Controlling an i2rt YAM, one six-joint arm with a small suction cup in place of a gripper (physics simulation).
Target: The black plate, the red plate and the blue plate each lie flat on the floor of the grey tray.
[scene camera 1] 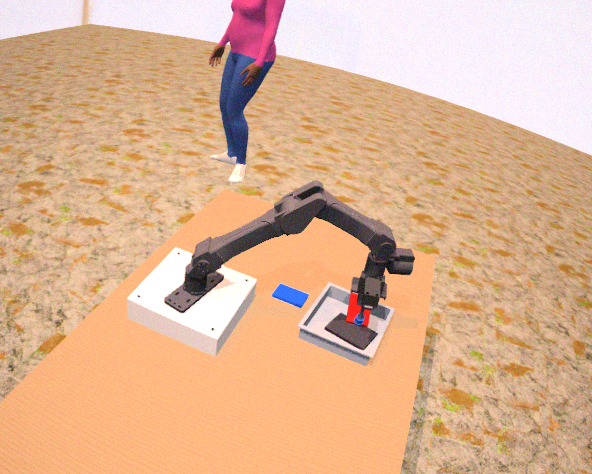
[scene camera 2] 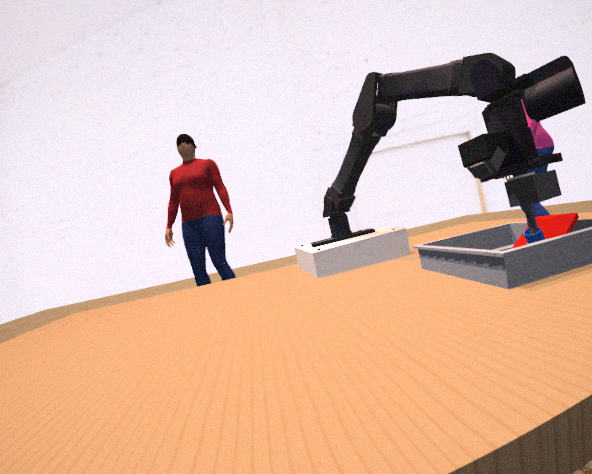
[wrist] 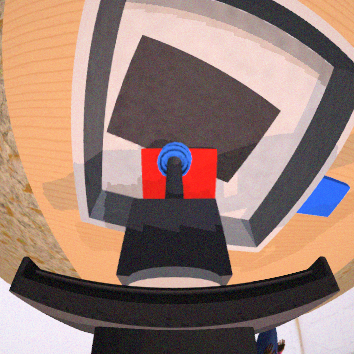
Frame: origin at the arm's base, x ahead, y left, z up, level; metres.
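Where they show: hand at its tool point: [scene camera 1: 358, 323] [wrist: 173, 149]; arm's base at its link origin: [scene camera 1: 194, 289] [scene camera 2: 342, 238].
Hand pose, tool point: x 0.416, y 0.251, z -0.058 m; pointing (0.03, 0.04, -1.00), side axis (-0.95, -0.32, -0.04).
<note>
Things, the pixels of their top centre, and the offset from my tool point. Level surfaces: height alone.
- red plate at its top centre: [wrist: 177, 218] [scene camera 2: 543, 218] [scene camera 1: 361, 303] dx -0.018, dy +0.039, dz +0.044 m
- grey tray at its top centre: [wrist: 220, 149] [scene camera 2: 507, 233] [scene camera 1: 349, 317] dx -0.027, dy -0.029, dz +0.032 m
- black plate at its top centre: [wrist: 193, 116] [scene camera 1: 351, 330] dx -0.006, dy -0.034, dz -0.005 m
- blue plate at its top centre: [wrist: 322, 199] [scene camera 1: 290, 294] dx -0.230, dy -0.002, dz -0.007 m
- wooden table at its surface level: dz -0.018 m
My suction cup [scene camera 1: 359, 319] [scene camera 2: 534, 235] [wrist: 174, 159] is on the red plate [scene camera 1: 353, 309] [scene camera 2: 555, 225] [wrist: 202, 175], near one end, and holds it inside the grey tray [scene camera 1: 330, 344] [scene camera 2: 550, 260] [wrist: 95, 100]. The red plate is tilted, with its far end higher, about level with the tray's rim in the second scene view. The black plate [scene camera 1: 350, 331] [wrist: 192, 95] lies on the tray's floor, turned at an angle; the red plate's near end overlaps its edge in the wrist view. The blue plate [scene camera 1: 290, 295] [wrist: 325, 197] lies flat on the table beside the tray.
The arm stands on a white base block [scene camera 1: 215, 300] [scene camera 2: 360, 252] on the wooden table [scene camera 1: 240, 400] [scene camera 2: 250, 375]. The blue plate is between the block and the tray. A person in pink [scene camera 1: 250, 30] and a person in red [scene camera 2: 195, 190] stand beyond the table.
</note>
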